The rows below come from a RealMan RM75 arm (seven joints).
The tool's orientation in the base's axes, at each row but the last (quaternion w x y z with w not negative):
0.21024 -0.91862 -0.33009 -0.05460
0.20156 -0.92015 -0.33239 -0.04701
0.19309 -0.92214 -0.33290 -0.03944
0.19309 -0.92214 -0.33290 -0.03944
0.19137 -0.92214 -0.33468 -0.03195
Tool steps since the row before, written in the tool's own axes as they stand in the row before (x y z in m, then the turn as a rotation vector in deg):
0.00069 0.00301 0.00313 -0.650 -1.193 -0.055
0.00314 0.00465 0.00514 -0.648 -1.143 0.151
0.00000 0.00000 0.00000 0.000 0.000 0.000
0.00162 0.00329 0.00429 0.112 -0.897 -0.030
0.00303 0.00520 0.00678 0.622 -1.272 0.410
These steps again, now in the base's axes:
0.00231 -0.00036 -0.00372 -1.253 0.425 0.312
0.00512 0.00068 -0.00559 -1.230 0.474 0.107
0.00000 0.00000 0.00000 0.000 0.000 0.000
0.00309 0.00029 -0.00472 -0.476 0.687 0.346
0.00515 0.00072 -0.00743 -0.348 1.424 0.159

